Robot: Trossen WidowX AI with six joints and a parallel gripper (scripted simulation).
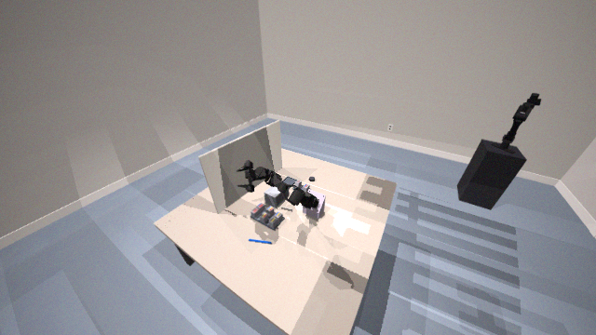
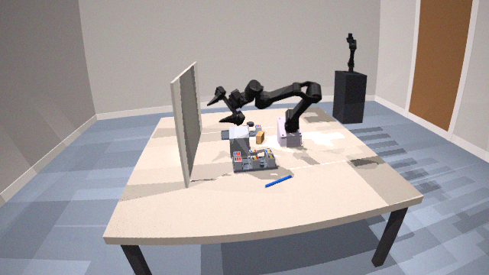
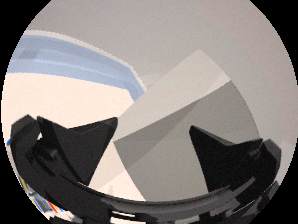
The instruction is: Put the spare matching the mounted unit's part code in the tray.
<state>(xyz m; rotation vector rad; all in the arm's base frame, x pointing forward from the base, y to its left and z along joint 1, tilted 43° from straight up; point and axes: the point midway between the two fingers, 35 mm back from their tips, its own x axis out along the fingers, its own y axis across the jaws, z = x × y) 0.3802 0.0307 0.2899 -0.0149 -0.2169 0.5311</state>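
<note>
My gripper tip is 41 cm to the left of the spare, 26 cm past it and 24 cm above it. From my gripper tip the other things lie so: beige panel: 24 cm to the right, 12 cm ahead, 6 cm below; then blue stick: 28 cm below, 25 cm behind, 13 cm to the left; then grey mounted unit: 23 cm below, 21 cm to the right, 12 cm behind.
</note>
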